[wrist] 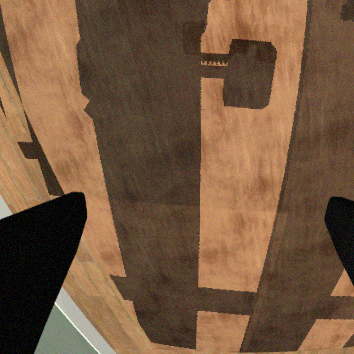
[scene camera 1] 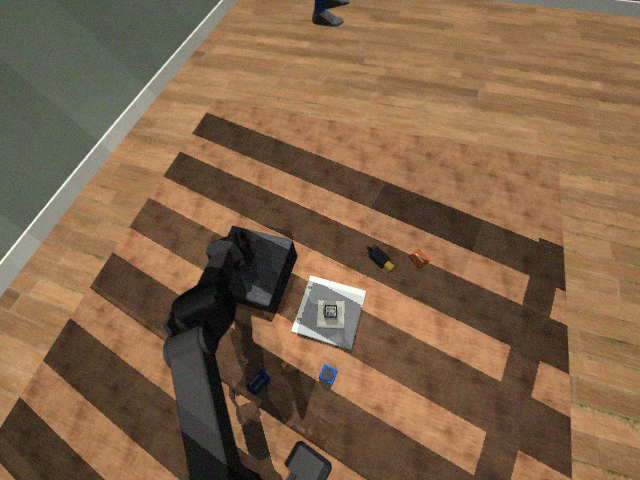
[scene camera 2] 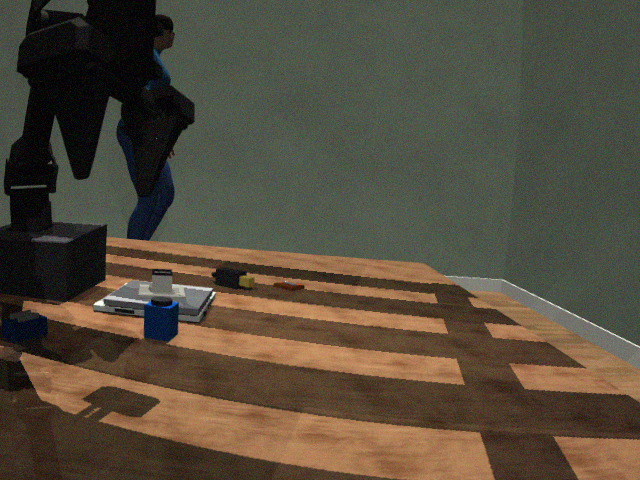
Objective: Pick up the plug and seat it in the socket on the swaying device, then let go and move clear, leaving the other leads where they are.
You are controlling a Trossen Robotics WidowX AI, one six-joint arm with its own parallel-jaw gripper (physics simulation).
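Note:
A black plug with a yellow end [scene camera 1: 379,256] [scene camera 2: 229,277] lies on its side on the striped table. The device, a flat grey and white slab [scene camera 1: 349,322] [scene camera 2: 119,296], lies between it and the blue blocks. A small upright square socket [scene camera 1: 330,311] [scene camera 2: 161,282] stands on its pale centre plate. My gripper [scene camera 2: 113,186] [wrist: 209,207] is open and empty, high above the table. The wrist view shows bare striped tabletop between its fingers; the plug and device do not show there. In scene camera 1, part of the gripper shows at the bottom edge.
A blue block with a round dark top [scene camera 1: 328,374] [scene camera 2: 160,322] stands near the device. A low blue block [scene camera 1: 258,382] [scene camera 2: 24,328] lies left of it. An orange piece [scene camera 1: 419,253] [scene camera 2: 297,286] lies beyond the plug. The black arm base [scene camera 1: 266,271] [scene camera 2: 85,263] stands beside the device. A person [scene camera 2: 164,193] stands behind.

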